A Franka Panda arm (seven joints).
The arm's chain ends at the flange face. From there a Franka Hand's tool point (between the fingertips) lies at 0.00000 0.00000 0.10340 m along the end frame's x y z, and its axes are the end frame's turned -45 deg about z.
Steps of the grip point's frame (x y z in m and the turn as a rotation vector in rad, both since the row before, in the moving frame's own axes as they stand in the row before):
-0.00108, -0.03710, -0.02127, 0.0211, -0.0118, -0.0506
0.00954, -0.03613, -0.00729, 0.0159, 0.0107, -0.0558
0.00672, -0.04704, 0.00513, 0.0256, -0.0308, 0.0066
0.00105, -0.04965, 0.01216, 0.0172, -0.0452, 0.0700
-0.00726, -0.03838, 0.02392, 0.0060, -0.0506, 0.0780
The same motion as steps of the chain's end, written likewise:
-0.02458, -0.02485, -0.02124, 0.0066, -0.0233, -0.0506
-0.01837, -0.03036, -0.00727, 0.0188, -0.0037, -0.0558
-0.02439, -0.03838, 0.00521, -0.0037, -0.0399, 0.0066
-0.02974, -0.03774, 0.01228, -0.0198, -0.0441, 0.0700
-0.02801, -0.02510, 0.02405, -0.0315, -0.0400, 0.0780

